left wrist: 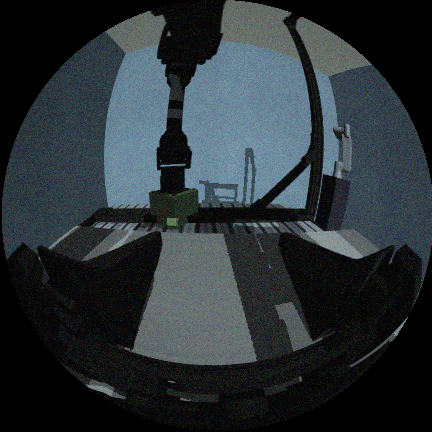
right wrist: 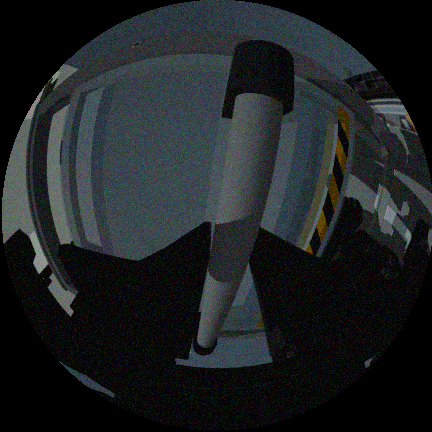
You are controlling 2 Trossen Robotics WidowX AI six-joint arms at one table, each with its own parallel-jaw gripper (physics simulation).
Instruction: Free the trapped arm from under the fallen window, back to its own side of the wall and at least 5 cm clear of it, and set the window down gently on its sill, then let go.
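Frame: origin at the left arm's base, x ahead, y left, z up, level; millimetres.
Where they show: left gripper, between the fingertips: [left wrist: 221, 239]; right arm's base, origin of its link: [left wrist: 172, 190].
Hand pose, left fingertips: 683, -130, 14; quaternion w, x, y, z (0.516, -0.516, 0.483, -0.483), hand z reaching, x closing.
Observation:
After its pixels a point has its place, as x, y, z.
The window [right wrist: 150, 150] {496, -70, 296} fills much of the right wrist view, a clear pane inside a grey frame. Its grey bar handle [right wrist: 252, 155] {550, -62, 237} with black end mounts crosses the pane. My right gripper [right wrist: 228, 229] {523, -109, 235} is shut on this handle, one black finger on each side. My left gripper [left wrist: 221, 239] {683, -130, 14} is open, its black fingers wide apart with nothing between them, above a surface of light and dark bands. The window cannot be made out in the left wrist view. The sill, and any contact between the window and the left arm, cannot be told.
A black jointed column comes down to a green block [left wrist: 172, 205] {936, -15, -47} ahead of the left gripper. A dark rail and upright post [left wrist: 317, 125] {1028, -430, 218} stand beyond the banded surface. A small grey arm [left wrist: 346, 145] stands at right. A yellow-black striped strip [right wrist: 330, 192] {496, -76, 143} shows right of the handle.

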